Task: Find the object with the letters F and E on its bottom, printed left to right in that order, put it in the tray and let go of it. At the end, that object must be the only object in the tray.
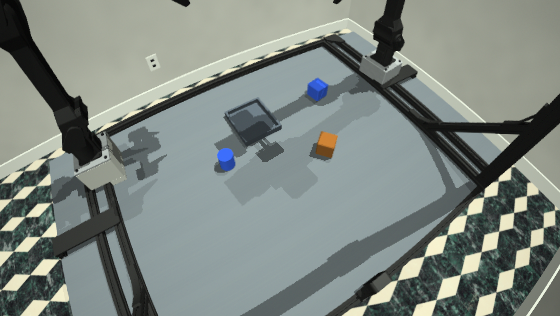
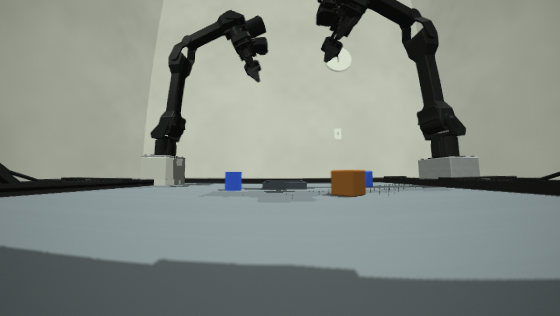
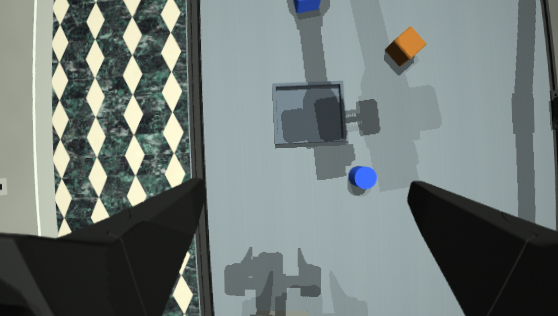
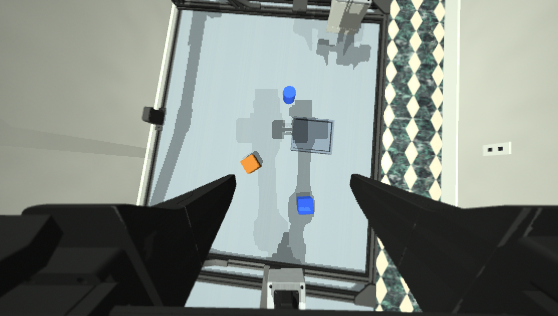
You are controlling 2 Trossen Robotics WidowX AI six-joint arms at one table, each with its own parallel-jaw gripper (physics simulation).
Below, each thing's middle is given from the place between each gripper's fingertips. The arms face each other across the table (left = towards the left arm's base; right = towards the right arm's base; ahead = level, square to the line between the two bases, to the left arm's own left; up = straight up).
My right gripper is now 35 cm above the orange cube [image 2: 351, 183] and 11 cm past it. Also, from my right hand: grey square tray [image 1: 253, 121] 36 cm below, 14 cm to the left, 6 cm ahead.
Right now the grey square tray is 38 cm below my left hand, 10 cm to the right of it and 4 cm behind it. Round my left hand: orange cube: 36 cm below, 24 cm to the right, 21 cm behind.
